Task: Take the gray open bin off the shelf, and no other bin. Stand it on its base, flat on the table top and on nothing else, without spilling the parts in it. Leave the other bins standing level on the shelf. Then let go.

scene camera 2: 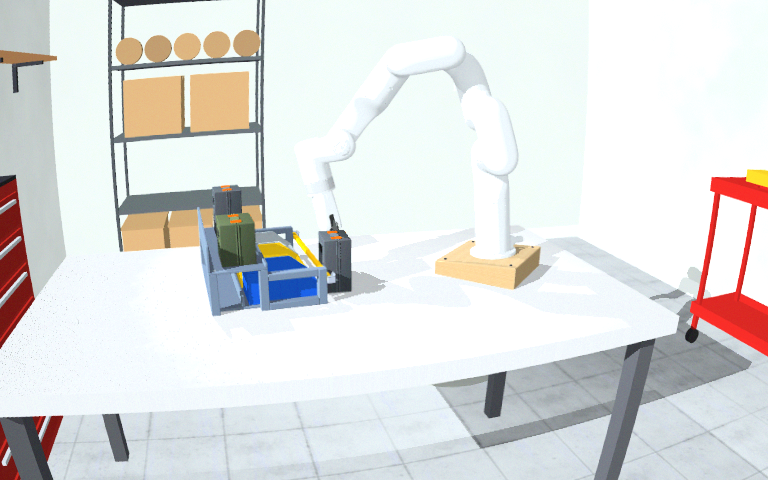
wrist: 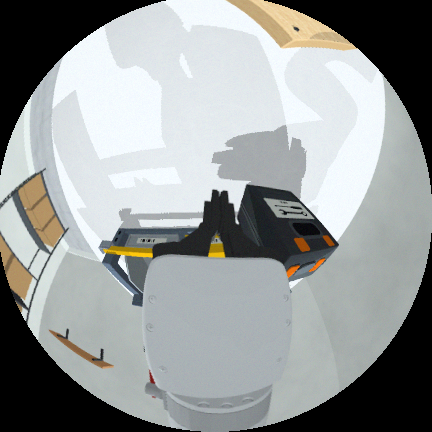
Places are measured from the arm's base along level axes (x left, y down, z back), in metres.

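Pixels of known places: gripper, between the fingertips: [wrist: 217, 198]; arm's base, origin of its link: [scene camera 2: 493, 252].
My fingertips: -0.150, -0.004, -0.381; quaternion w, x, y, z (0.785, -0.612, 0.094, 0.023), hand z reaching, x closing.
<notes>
For each thing: its top centre in the pictures, then the offset to it from my fingertips, as dx, dy, dz. Level surfaces: height alone.
- gray open bin, centre of its top: [wrist: 158, 289] [scene camera 2: 263, 237] -0.129, -0.030, -0.169
- yellow bin, centre of its top: [scene camera 2: 269, 249] -0.018, -0.030, -0.183
- blue bin, centre of its top: [scene camera 2: 279, 263] +0.094, -0.030, -0.192
- yellow rail, centre of its top: [wrist: 215, 254] [scene camera 2: 309, 251] -0.009, -0.014, -0.081
- table, height of its surface: dy +0.051
- green case, centre of its top: [scene camera 2: 234, 218] +0.084, -0.148, -0.292
The gray open bin [scene camera 2: 275, 236] [wrist: 140, 241] sits at the far end of the low blue-gray shelf [scene camera 2: 265, 288] [wrist: 121, 278], behind the yellow bin [scene camera 2: 276, 249] and the blue bin [scene camera 2: 283, 263]. A yellow rail [scene camera 2: 305, 249] [wrist: 129, 251] runs along the shelf's front. The parts in the gray bin cannot be made out. My gripper [scene camera 2: 334, 225] [wrist: 217, 198] is shut and empty, pointing down in front of the shelf. In the scene view the dark case hides its fingertips.
A dark case [scene camera 2: 343, 263] [wrist: 272, 215] stands on the table [scene camera 2: 396, 339] beside my fingers, near the shelf front. A green case [scene camera 2: 235, 243] and another dark case [scene camera 2: 226, 200] stand at the shelf's back side. The arm's wooden base block [scene camera 2: 481, 270] [wrist: 310, 30] is to the right.
</notes>
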